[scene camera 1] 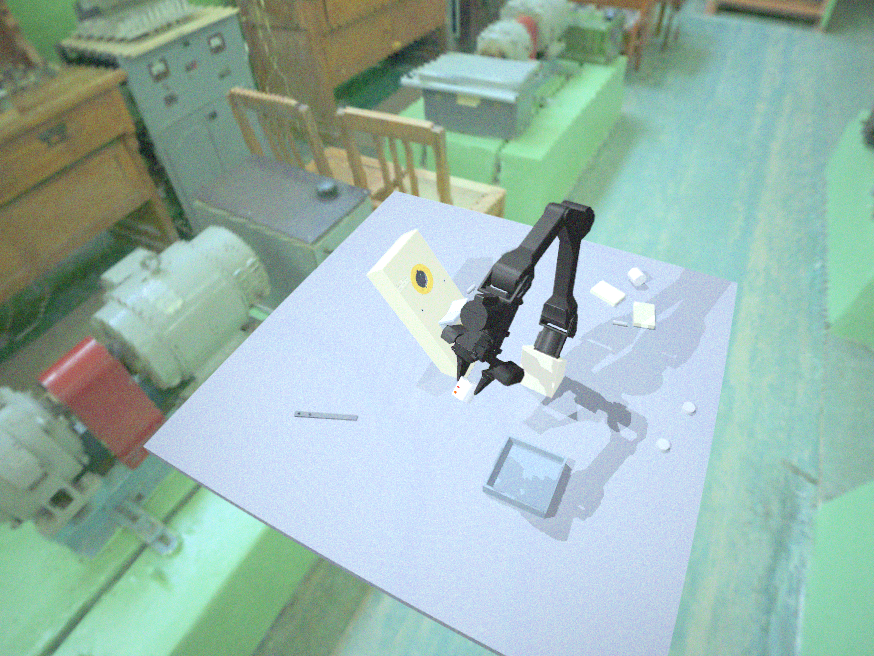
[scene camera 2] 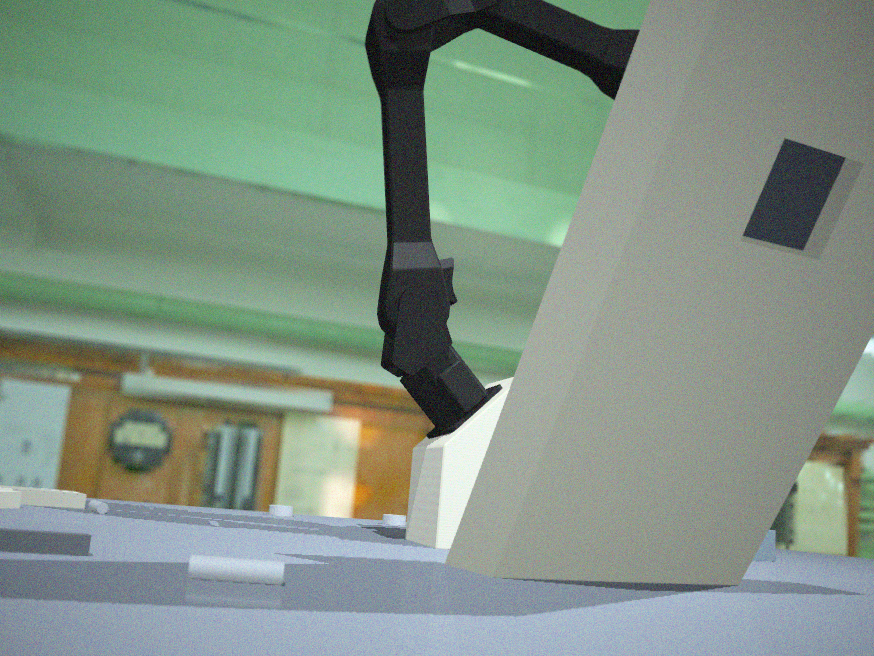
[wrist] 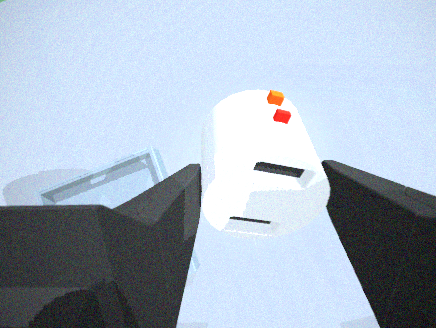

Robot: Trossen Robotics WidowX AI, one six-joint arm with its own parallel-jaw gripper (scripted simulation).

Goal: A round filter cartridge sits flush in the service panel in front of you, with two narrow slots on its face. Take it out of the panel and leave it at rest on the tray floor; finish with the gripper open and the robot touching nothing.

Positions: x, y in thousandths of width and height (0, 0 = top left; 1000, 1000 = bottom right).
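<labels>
My gripper is visible in scene camera 1 (534, 591) and in the wrist view (597, 529). Scene camera 2 does not show the gripper, hidden by a cream service panel.
</labels>
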